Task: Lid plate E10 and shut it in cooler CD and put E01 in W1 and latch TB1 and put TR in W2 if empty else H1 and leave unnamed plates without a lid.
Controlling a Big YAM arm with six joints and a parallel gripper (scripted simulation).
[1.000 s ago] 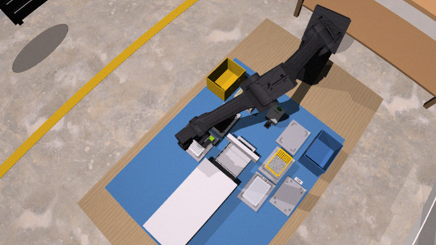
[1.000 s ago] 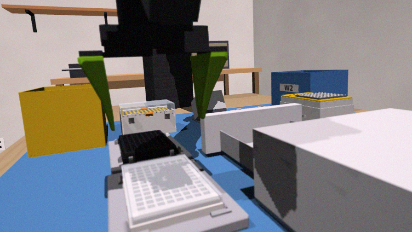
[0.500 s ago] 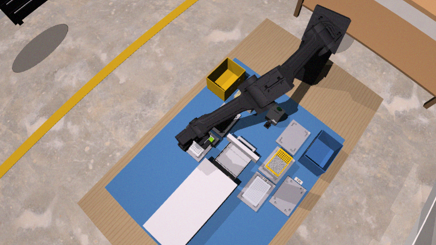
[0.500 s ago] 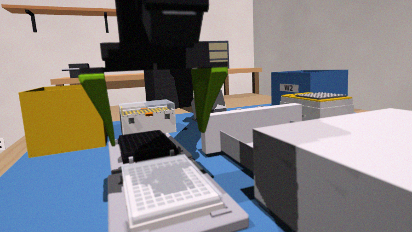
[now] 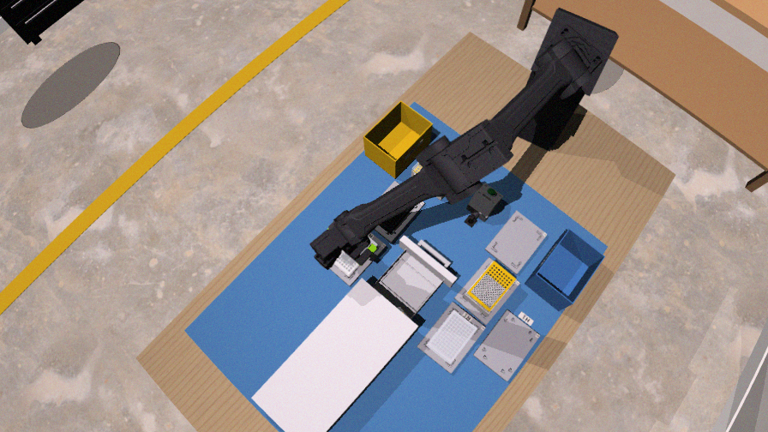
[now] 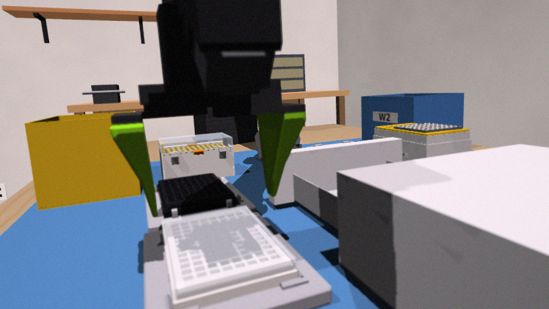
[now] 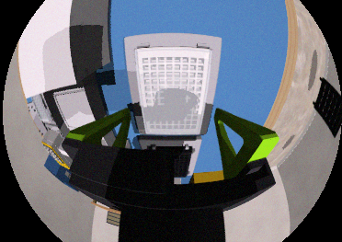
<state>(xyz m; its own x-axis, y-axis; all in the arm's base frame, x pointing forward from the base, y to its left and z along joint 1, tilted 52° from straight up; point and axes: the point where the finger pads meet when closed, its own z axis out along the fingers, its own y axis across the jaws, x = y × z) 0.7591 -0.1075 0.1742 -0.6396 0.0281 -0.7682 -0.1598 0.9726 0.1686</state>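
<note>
The clear lid is 4 cm below my hand. Also, from my hand: white assay plate (5 cm below); black plate (17 cm behind, 4 cm to the right, 5 cm below); nest N2 (6 cm below).
</note>
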